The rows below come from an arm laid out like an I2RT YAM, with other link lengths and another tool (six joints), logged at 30 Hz.
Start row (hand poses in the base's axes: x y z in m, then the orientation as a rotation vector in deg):
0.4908, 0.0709, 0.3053, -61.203, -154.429, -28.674
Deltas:
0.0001, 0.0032, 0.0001, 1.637, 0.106, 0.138
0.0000, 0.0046, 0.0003, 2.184, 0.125, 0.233
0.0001, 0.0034, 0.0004, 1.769, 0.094, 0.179
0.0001, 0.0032, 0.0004, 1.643, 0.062, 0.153
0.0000, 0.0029, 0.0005, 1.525, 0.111, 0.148
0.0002, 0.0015, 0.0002, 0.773, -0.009, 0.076
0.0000, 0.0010, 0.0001, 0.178, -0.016, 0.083
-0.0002, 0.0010, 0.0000, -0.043, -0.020, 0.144
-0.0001, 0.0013, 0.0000, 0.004, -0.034, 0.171
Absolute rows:
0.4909, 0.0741, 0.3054, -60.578, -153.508, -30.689
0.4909, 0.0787, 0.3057, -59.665, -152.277, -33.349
0.4910, 0.0821, 0.3061, -58.931, -151.254, -35.484
0.4911, 0.0853, 0.3065, -58.260, -150.298, -37.466
0.4911, 0.0882, 0.3070, -57.626, -149.348, -39.250
0.4913, 0.0897, 0.3072, -57.296, -148.915, -40.191
0.4913, 0.0907, 0.3073, -57.129, -148.848, -40.401
0.4911, 0.0917, 0.3073, -56.943, -148.937, -40.326
0.4910, 0.0930, 0.3073, -56.704, -149.018, -40.312

